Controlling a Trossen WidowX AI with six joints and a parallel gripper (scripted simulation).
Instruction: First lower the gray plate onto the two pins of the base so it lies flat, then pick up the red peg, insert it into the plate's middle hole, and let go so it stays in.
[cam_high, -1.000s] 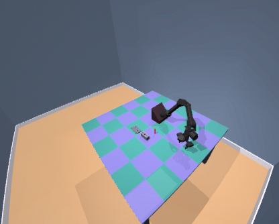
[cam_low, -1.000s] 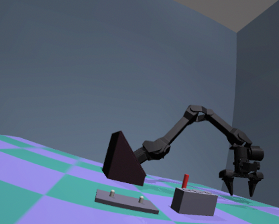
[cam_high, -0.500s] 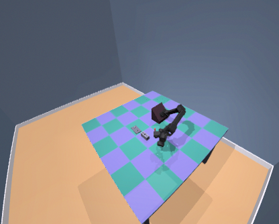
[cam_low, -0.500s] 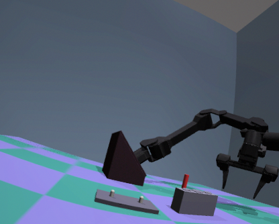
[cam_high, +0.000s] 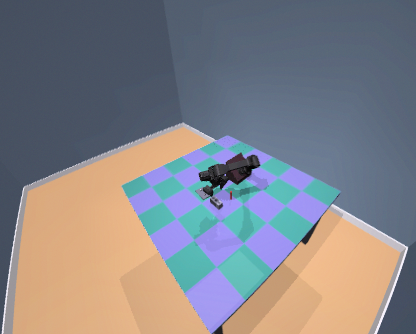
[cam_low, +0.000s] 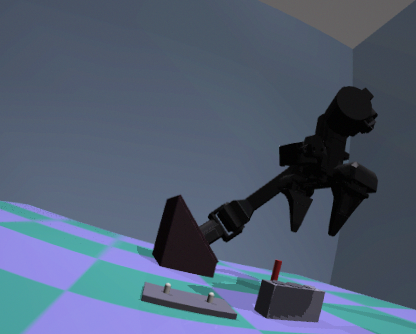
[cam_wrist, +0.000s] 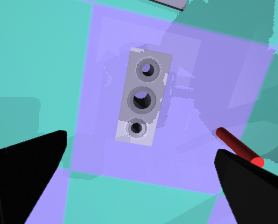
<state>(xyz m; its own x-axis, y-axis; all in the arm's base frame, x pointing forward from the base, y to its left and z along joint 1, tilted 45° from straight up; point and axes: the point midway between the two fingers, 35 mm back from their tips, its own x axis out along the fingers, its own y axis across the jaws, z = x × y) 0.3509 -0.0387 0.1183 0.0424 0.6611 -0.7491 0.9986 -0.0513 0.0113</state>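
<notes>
My gripper tip is 1 cm to the left of the gray plate and 10 cm above it. From my gripper tip the other things lie so: red peg (12 cm behind, 4 cm to the left, 9 cm below); then base (2 cm behind, 17 cm to the right, 13 cm below).
</notes>
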